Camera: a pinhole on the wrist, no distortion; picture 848 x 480 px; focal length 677.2 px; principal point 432.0 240.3 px. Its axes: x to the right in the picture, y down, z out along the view. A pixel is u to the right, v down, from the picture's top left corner.
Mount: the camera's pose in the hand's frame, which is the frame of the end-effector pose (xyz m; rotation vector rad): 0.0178 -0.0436 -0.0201 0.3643 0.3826 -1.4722
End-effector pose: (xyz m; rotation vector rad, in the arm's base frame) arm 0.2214 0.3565 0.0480 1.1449 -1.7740 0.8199
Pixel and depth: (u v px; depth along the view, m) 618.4 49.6 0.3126
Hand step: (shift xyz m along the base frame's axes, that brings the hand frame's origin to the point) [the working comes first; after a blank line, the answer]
In the camera's frame: 0.0860 -0.0880 0.3126

0.1972 -0.2630 -0.1225
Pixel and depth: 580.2 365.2 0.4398
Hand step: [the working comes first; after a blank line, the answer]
In the camera's frame: 0.0962 0.0811 0.4398

0.1787 -0.4406 -0.0085
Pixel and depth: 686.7 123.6 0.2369
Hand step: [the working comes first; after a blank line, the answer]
In the camera's frame: 0.0891 -0.0408 0.2369

0.1751 -0.2085 -0.0553
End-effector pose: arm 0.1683 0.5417 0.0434 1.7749 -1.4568 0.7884
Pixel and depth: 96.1 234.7 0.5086
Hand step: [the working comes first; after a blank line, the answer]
In the camera's frame: -0.2523 -0.0042 0.5086

0.0699 -0.4492 -0.3103
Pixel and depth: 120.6 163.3 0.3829
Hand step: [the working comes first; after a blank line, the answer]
In the camera's frame: -0.1761 -0.0435 0.3829

0.0712 -0.3060 -0.2589
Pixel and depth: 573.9 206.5 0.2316
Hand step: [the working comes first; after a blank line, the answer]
In the camera's frame: 0.0485 -0.0116 0.2316

0.1976 -0.1182 -0.1069
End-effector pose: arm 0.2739 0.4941 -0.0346 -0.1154 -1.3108 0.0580
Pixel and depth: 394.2 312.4 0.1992
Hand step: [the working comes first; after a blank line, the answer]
In the camera's frame: -0.0111 0.0212 0.1992

-0.1479 -0.1103 0.0974
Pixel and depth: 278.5 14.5 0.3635
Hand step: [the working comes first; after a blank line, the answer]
In the camera's frame: -0.0824 -0.1212 0.3635

-0.3569 -0.1384 0.0085
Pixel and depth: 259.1 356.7 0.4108
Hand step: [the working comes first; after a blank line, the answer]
In the camera's frame: -0.1049 0.0706 0.4108

-0.3589 -0.1043 0.2044
